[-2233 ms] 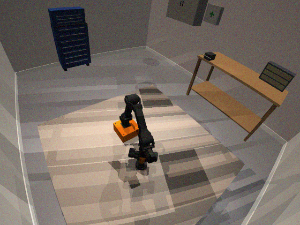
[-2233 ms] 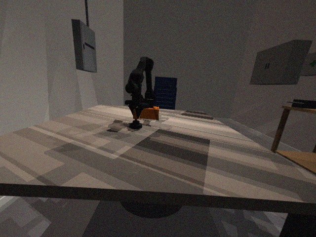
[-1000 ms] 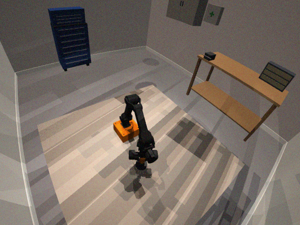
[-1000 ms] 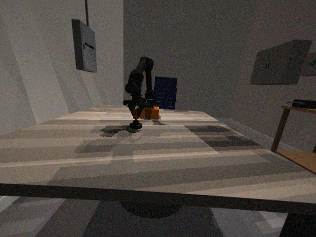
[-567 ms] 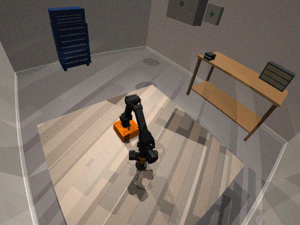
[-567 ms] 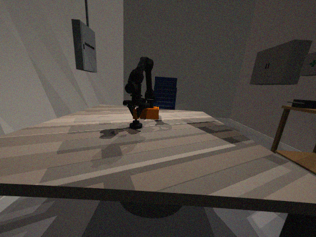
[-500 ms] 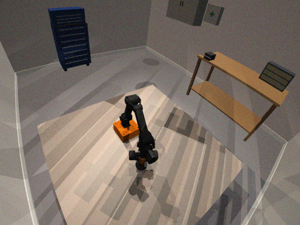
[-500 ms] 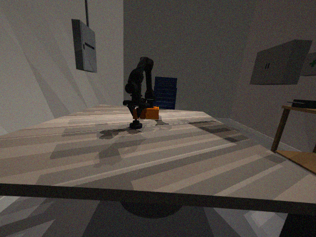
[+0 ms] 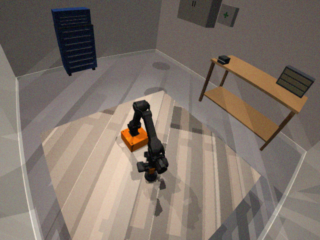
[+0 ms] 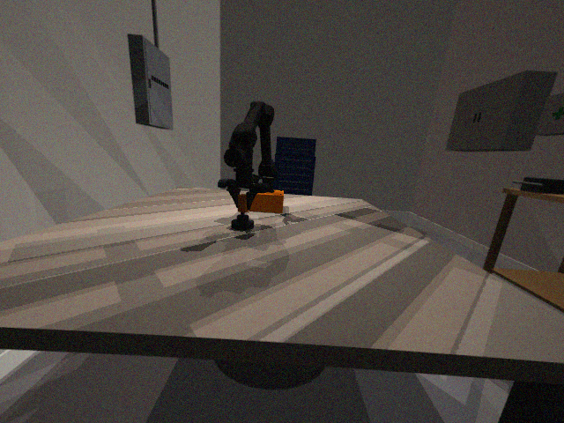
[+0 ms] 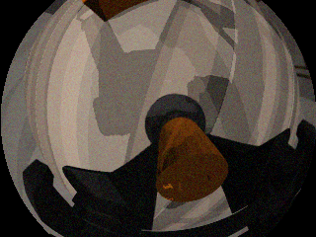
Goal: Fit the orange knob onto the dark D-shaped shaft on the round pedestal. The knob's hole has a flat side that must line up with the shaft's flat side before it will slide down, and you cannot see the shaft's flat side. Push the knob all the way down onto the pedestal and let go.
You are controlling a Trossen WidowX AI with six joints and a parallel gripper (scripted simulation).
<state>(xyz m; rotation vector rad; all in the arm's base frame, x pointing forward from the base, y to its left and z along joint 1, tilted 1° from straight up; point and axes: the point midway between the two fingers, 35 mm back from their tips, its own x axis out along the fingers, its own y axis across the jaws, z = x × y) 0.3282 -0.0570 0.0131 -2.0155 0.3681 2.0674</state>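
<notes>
The knob lies 2 cm above my gripper tip. Also, from my gripper tip: dark round pedestal (4 cm below).
</notes>
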